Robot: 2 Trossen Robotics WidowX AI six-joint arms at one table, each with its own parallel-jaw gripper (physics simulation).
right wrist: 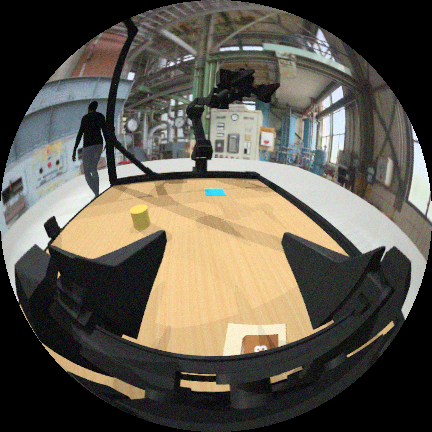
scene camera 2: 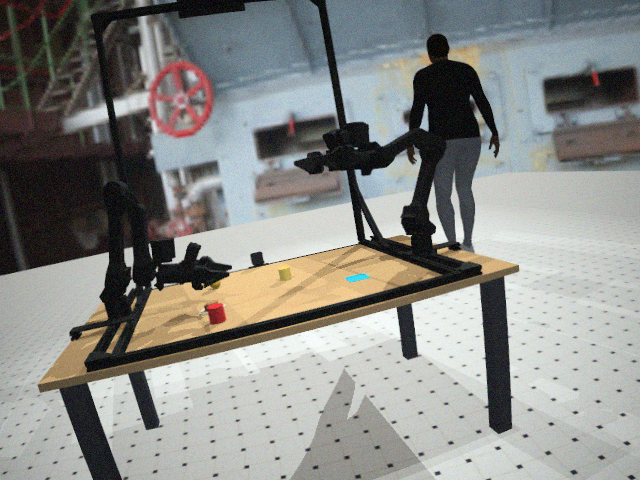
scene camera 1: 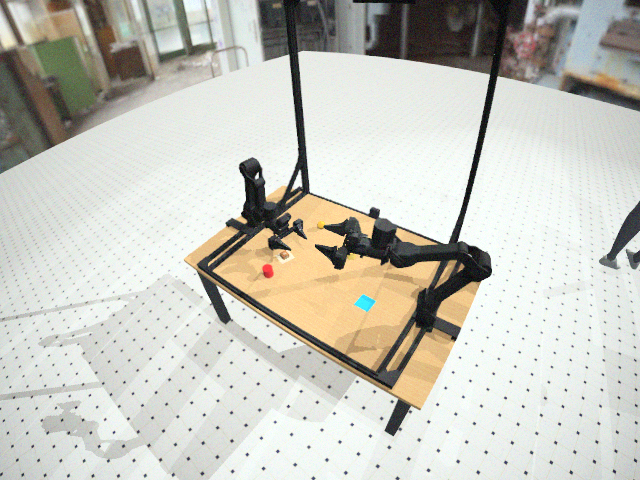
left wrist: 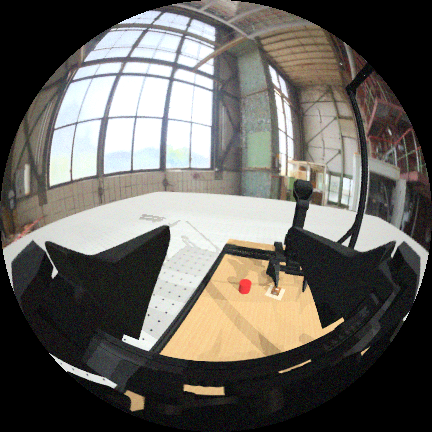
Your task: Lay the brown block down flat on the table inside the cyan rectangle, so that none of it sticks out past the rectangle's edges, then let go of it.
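Frame: origin at the left arm's base, x right, y ahead, z up, level; millimetres.
Where they show: left gripper, between the fingertips: [right wrist: 267, 77] [scene camera 2: 303, 161] [scene camera 1: 319, 235] [left wrist: 233, 232]; right gripper, between the fingertips: [right wrist: 226, 237] [scene camera 2: 230, 270] [scene camera 1: 299, 244] [left wrist: 289, 289]; left arm's base, origin of its link: [right wrist: 200, 171] [scene camera 2: 423, 252] [scene camera 1: 424, 321]; right arm's base, origin of its link: [scene camera 2: 120, 316] [scene camera 1: 253, 224].
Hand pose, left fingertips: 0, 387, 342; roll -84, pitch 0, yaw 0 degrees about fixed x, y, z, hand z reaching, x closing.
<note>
Things, the pixels of their top centre, and the offset from my left fingertips, as dx, dy, dz. "spot": a spot on its surface instead.
- brown block, centre of its top: [right wrist: 261, 348] [left wrist: 276, 288] [scene camera 1: 284, 253] +218, +250, -342
- cream square, a spot on its surface: [right wrist: 233, 334] spot: +226, +219, -360
- cyan rectangle, a spot on its surface: [scene camera 2: 357, 277] [right wrist: 214, 191] [scene camera 1: 365, 303] spot: +50, -150, -360
- red cylinder, centre of its top: [scene camera 2: 214, 306] [left wrist: 245, 282] [scene camera 1: 267, 267] +99, +279, -319
- yellow cylinder, centre of its top: [right wrist: 138, 208] [scene camera 2: 283, 267] +288, -40, -323
- yellow-orange ball, centre of its top: [scene camera 2: 213, 277] [scene camera 1: 321, 221] +449, +146, -323
The brown block [scene camera 1: 283, 254] [left wrist: 275, 290] [right wrist: 260, 343] is on a cream square [right wrist: 233, 334] on the table; its lower part is cut off by the gripper body in the right wrist view, and in scene camera 2 the red cylinder hides it. The cyan rectangle [scene camera 1: 364, 302] [scene camera 2: 357, 277] [right wrist: 215, 192] lies apart from the block, with nothing on it. My right gripper [scene camera 1: 297, 243] [right wrist: 226, 237] is open and empty, above the table close to the block. My left gripper [scene camera 1: 321, 237] [left wrist: 233, 232] is open and empty, high above the table.
A red cylinder [scene camera 1: 267, 270] [scene camera 2: 217, 313] [left wrist: 244, 286] stands near the block. A yellow cylinder [scene camera 2: 284, 273] [right wrist: 140, 217] stands farther back. A yellow-orange ball [scene camera 1: 321, 224] [scene camera 2: 215, 284] lies toward the back. Black rails run along the table edges, with frame posts behind.
</note>
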